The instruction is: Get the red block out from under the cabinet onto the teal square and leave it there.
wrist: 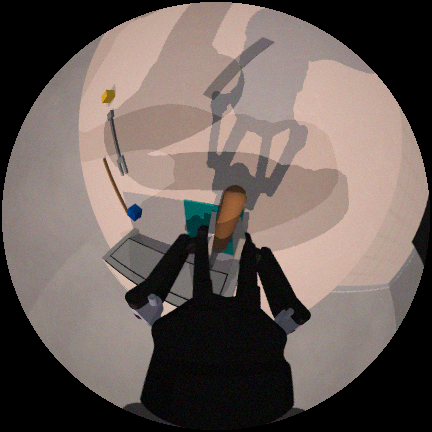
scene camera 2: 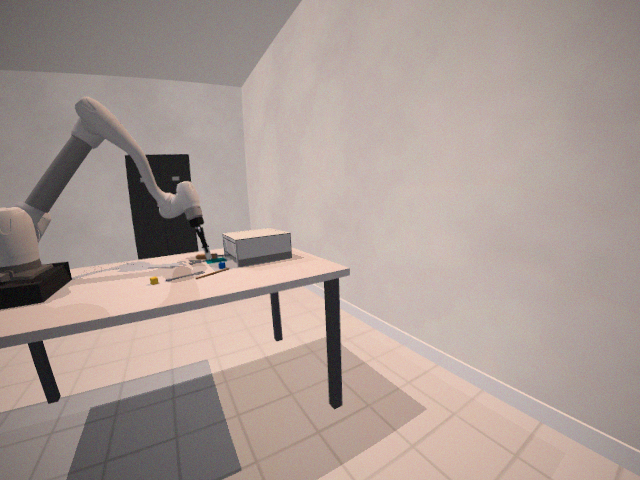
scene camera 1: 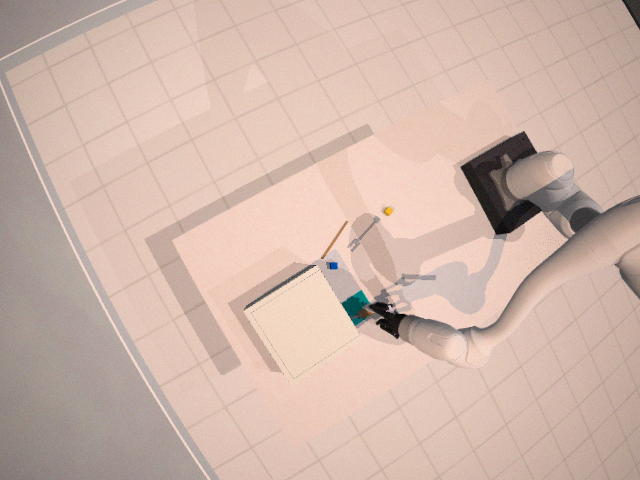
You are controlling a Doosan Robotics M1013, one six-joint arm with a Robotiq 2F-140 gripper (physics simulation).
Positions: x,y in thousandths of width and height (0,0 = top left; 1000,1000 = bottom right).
Scene:
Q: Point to a teal square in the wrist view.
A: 457,494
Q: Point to a thin grey bar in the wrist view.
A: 564,135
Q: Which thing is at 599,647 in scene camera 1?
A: My gripper.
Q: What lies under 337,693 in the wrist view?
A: My gripper.

